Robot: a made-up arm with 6 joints.
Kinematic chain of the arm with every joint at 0, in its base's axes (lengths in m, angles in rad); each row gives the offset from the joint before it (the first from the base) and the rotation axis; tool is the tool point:
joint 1: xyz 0 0 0.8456 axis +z
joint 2: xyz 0.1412 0 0 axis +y
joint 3: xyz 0 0 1.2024 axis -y
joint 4: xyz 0 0 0.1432 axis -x
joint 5: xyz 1.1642 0 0 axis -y
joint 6: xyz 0.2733 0 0 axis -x
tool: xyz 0 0 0
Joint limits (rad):
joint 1: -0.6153..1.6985
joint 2: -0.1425..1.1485
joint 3: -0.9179..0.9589
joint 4: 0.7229..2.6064
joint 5: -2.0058..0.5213
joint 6: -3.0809..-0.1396
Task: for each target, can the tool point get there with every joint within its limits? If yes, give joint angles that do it. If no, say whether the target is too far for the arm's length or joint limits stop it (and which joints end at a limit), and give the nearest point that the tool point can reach.
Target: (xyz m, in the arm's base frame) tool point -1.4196 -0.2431 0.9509
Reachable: no: joint limits stop it (at a limit: joint 1, joint 2, joint 3, joint 5) | nearest point -0.2428 0.9964 1.1041 | short by 1.716 m
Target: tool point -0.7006 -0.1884 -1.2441
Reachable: no: joint limits stop it (at a limit: joint 1, joint 2, joint 3) | nearest point -0.1897 0.6600 0.0304 | short by 1.614 m
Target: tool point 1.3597 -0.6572 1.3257
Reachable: yes | joints -0.3984 0.1034 -0.5541 2.1372 -0.3462 -2.0979
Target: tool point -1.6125 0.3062 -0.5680
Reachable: no: joint limits stop it (at a limit: joint 1, joint 2, joint 5) | nearest point -0.2284 0.7114 0.0222 | short by 1.558 m
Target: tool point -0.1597 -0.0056 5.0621
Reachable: no: too far | nearest point -0.1384 0.3709 3.3964 | short by 1.708 m
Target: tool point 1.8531 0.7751 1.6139
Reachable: yes | joints 0.4926 0.4556 0.0875 1.7965 -0.8128 -1.8492
